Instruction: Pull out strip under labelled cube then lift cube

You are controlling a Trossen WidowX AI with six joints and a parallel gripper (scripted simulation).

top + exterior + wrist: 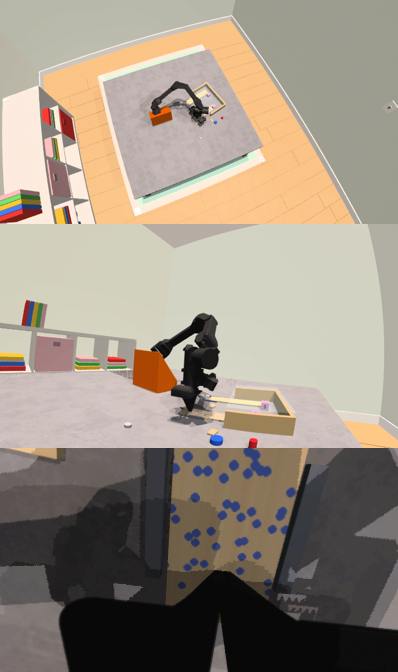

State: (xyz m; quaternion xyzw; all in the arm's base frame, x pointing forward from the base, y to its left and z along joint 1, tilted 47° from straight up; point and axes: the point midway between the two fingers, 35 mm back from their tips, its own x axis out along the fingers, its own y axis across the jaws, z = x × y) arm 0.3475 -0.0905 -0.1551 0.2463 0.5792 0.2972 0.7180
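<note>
My gripper tip is now 120 mm short of the tan tile and 90 mm to the left of it. The rest, counted from my gripper tip: red cylinder 220 mm ahead, 120 mm to the right, 10 mm above; then blue disc 140 mm ahead, 130 mm to the right.
</note>
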